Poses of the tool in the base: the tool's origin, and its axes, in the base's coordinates. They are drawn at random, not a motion.
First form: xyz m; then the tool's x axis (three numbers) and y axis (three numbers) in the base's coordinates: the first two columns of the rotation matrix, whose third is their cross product.
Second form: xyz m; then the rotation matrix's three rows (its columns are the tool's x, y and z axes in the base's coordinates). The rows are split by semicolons. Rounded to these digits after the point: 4 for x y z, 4 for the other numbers.
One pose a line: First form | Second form
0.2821, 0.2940, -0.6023, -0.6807, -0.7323, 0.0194, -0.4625, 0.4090, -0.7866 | 0.2821, 0.2940, -0.6023; -0.6807, -0.4625, 0.5681; -0.7323, 0.4090, -0.5444; 0.0194, -0.7866, -0.6171
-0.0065, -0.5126, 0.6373, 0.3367, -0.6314, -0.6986, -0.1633, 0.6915, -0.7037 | -0.0065, -0.5126, 0.6373; 0.3367, -0.1633, 0.9274; -0.6314, 0.6915, 0.3510; -0.6986, -0.7037, 0.1297
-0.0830, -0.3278, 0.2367, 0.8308, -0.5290, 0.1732, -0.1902, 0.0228, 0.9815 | -0.0830, -0.3278, 0.2367; 0.8308, -0.1902, -0.5232; -0.5290, 0.0228, -0.8484; 0.1732, 0.9815, -0.0817
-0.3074, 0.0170, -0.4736, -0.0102, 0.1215, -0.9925, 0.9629, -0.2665, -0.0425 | -0.3074, 0.0170, -0.4736; -0.0102, 0.9629, -0.2697; 0.1215, -0.2665, -0.9561; -0.9925, -0.0425, -0.1143
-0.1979, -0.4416, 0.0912, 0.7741, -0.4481, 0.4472, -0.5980, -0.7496, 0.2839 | -0.1979, -0.4416, 0.0912; 0.7741, -0.5980, 0.2080; -0.4481, -0.7496, -0.4872; 0.4472, 0.2839, -0.8482
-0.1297, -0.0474, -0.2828, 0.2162, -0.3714, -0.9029, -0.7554, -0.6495, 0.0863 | -0.1297, -0.0474, -0.2828; 0.2162, -0.7554, -0.6185; -0.3714, -0.6495, 0.6634; -0.9029, 0.0863, -0.4210
